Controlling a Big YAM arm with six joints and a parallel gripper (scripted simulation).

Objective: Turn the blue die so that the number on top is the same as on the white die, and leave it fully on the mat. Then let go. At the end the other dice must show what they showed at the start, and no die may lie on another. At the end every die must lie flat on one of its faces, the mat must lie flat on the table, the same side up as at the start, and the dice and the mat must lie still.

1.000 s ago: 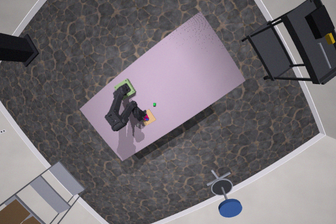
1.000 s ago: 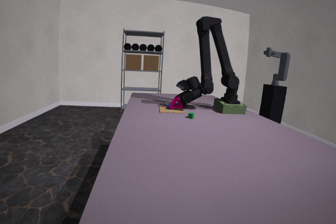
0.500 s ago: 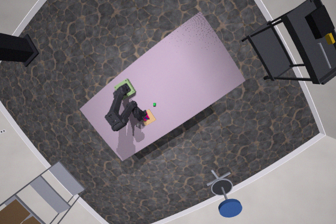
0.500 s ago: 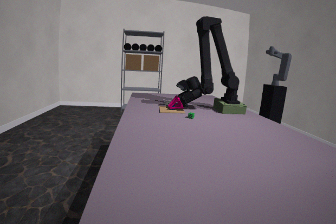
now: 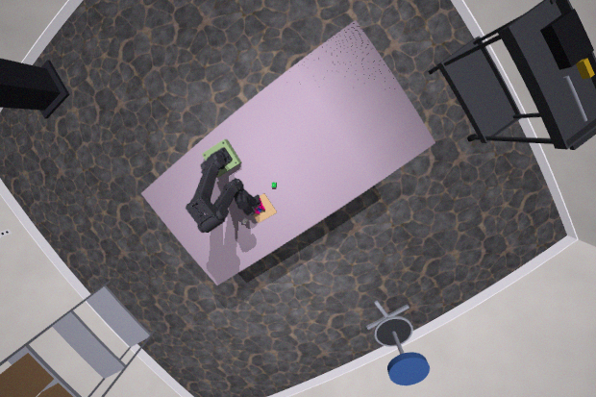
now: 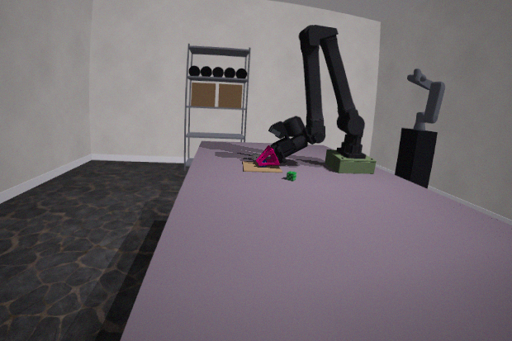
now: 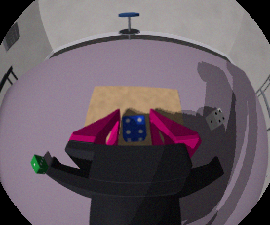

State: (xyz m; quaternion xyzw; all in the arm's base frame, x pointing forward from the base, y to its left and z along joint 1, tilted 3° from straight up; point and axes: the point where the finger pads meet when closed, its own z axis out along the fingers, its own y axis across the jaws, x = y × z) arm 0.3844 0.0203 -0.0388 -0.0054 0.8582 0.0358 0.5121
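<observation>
Now: hand 10 mm past the blue die. Round my hand: white die 130 mm to the right, 10 mm below; then tan mat 10 mm behind, 20 mm below; then green die 90 mm behind, 150 mm to the left, 10 mm below.
</observation>
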